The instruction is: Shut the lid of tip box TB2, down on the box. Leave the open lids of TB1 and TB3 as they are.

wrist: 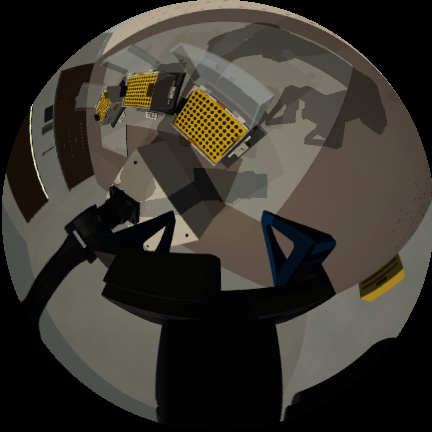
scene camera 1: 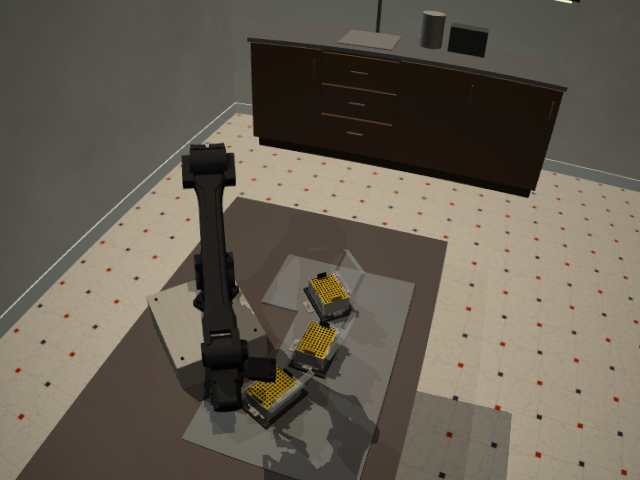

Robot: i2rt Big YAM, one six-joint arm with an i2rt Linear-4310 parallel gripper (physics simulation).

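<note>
Three tip boxes with yellow racks stand in a row. The middle box, whose small label seems to read TB2, has its clear lid open, leaning up on the side away from the robot base. The near box and the far box have their clear lids open too; I cannot read which is TB1 or TB3. My gripper is open and empty, on the base side of the near box and apart from the boxes. Its fingers are hidden in the scene view.
The near box's raised lid and the far box's raised lid flank the middle box. The pale robot base block is beside the grey mat. A dark cabinet stands beyond.
</note>
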